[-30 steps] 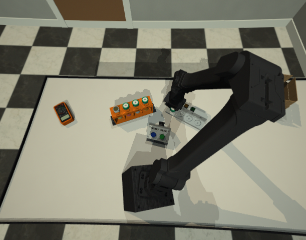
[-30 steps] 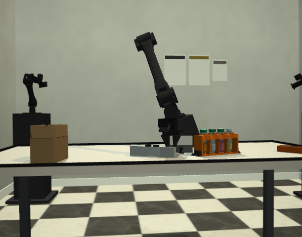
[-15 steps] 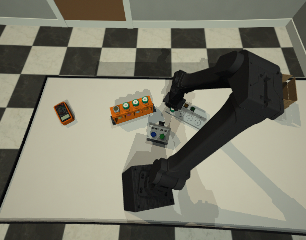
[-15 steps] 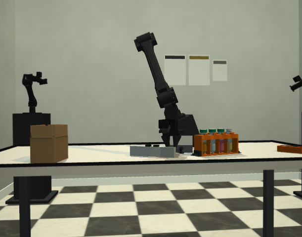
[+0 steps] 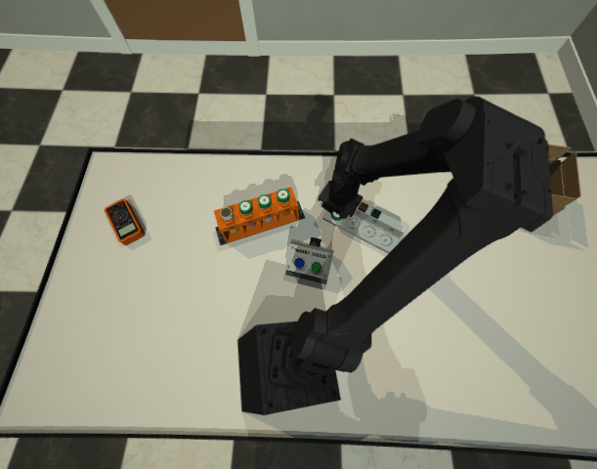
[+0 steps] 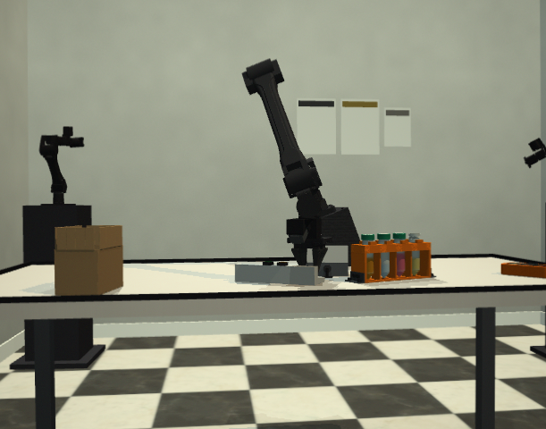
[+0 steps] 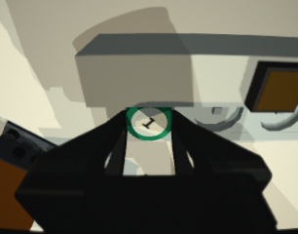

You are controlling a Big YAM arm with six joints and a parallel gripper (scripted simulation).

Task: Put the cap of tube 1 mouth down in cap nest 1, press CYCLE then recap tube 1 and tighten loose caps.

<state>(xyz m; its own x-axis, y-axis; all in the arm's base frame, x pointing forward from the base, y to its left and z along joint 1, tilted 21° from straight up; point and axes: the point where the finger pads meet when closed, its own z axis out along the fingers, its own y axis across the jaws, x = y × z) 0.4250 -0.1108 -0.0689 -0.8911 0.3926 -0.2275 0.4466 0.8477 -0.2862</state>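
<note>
The cap lies 1 cm below my hand. From my hand the other things lie so: key housing 16 cm behind, 8 cm to the left, 3 cm above; then green key 18 cm behind, 5 cm to the left, 4 cm above; then blue key 17 cm behind, 10 cm to the left, 4 cm above.
</note>
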